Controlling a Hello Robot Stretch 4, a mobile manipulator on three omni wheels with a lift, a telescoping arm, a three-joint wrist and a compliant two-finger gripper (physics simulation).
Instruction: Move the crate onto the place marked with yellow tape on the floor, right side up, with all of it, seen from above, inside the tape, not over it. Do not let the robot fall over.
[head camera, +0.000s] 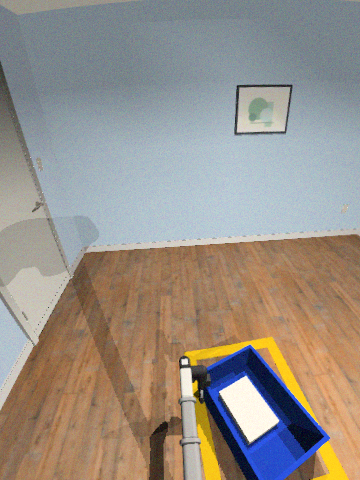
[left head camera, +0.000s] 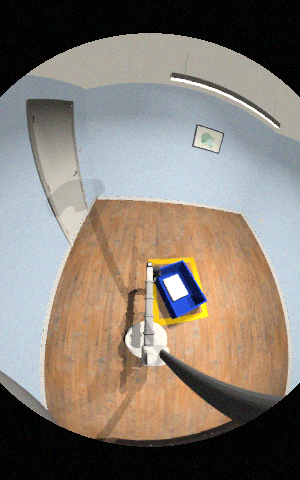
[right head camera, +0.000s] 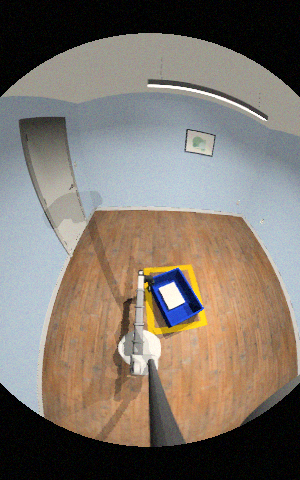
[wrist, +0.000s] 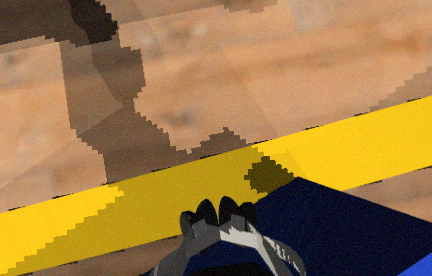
Labels:
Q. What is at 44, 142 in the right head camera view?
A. A door.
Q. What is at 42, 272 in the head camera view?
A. A door.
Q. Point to my gripper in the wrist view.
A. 217, 214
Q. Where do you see a yellow tape rectangle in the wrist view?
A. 374, 146

